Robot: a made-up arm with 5 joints.
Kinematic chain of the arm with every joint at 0, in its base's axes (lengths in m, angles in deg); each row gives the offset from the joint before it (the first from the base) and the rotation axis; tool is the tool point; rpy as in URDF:
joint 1: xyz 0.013 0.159 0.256 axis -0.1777 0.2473 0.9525
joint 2: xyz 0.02 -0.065 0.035 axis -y
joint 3: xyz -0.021 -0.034 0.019 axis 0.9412 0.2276 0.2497
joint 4: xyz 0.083 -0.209 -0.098 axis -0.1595 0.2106 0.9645
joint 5: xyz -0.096 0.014 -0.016 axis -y
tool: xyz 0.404 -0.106 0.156 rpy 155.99 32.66 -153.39
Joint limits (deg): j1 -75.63..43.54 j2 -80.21..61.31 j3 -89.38..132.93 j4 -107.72..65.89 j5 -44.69..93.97
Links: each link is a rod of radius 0.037 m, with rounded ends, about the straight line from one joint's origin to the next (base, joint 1, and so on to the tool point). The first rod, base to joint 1, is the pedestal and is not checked.
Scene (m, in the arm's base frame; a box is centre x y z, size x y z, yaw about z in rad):
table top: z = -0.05
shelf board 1: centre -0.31 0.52 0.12 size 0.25 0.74 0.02 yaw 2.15
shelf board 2: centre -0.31 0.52 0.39 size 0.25 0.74 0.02 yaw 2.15
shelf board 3: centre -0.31 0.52 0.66 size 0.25 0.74 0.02 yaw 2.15
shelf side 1: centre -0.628 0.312 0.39 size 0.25 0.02 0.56 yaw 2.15
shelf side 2: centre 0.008 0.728 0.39 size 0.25 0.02 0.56 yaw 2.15
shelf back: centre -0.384 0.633 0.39 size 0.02 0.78 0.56 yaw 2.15
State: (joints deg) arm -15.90 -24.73 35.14 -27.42 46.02
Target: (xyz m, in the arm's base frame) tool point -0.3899 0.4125 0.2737
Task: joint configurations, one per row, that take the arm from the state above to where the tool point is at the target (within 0.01 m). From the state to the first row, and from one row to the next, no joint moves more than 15 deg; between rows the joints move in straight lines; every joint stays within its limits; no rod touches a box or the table.
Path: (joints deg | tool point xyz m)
1: -22.20 -10.96 33.15 -28.35 52.03 | -0.0761 -0.3692 0.3323
2: -28.51 2.82 31.16 -29.28 58.04 | -0.1978 -0.3206 0.3645
3: -34.81 16.59 29.17 -30.20 64.04 | -0.3149 -0.2382 0.3577
4: -41.12 30.37 27.18 -31.13 70.05 | -0.4050 -0.1302 0.3120
5: -47.42 44.14 25.19 -32.06 76.06 | -0.4505 -0.0126 0.2345
6: -56.82 38.09 15.10 -29.02 82.03 | -0.4740 0.1434 0.2393
7: -66.23 32.04 5.01 -25.99 88.00 | -0.4500 0.2894 0.2530
8: -75.63 25.99 -5.08 -22.95 93.97 | -0.3899 0.4125 0.2737

